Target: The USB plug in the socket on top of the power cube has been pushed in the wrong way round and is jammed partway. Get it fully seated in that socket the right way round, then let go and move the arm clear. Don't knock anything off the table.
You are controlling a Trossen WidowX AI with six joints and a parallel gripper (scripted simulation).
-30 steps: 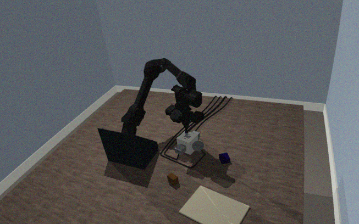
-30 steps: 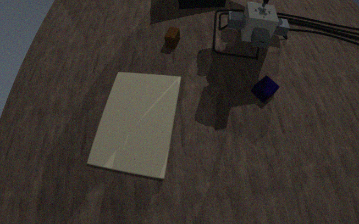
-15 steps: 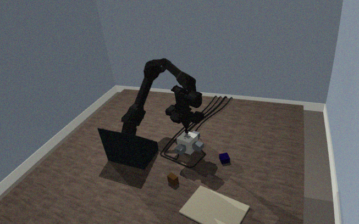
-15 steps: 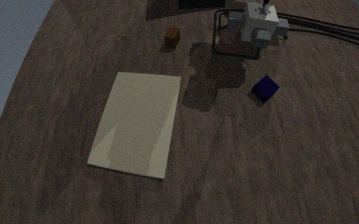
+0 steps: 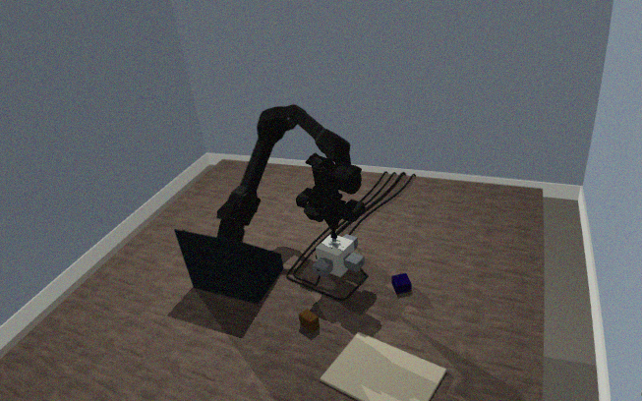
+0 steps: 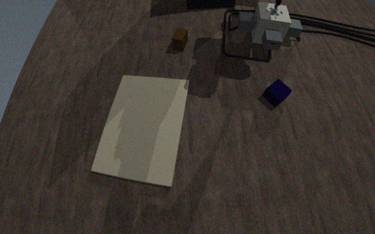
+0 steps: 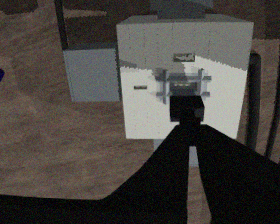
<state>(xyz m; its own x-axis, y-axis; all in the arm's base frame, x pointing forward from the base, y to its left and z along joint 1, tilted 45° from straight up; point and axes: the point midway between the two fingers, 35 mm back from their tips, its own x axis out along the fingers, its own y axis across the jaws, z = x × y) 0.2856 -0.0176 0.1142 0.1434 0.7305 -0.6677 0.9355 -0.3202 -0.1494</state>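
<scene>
Now: the black USB plug 20 mm below my gripper tip. Also, from my gripper tip: blue cube 190 mm ahead, 110 mm below, 70 mm to the right; cream sheet 360 mm to the right, 200 mm ahead, 120 mm below; brown cube 240 mm to the right, 110 mm below, 10 mm behind.
</scene>
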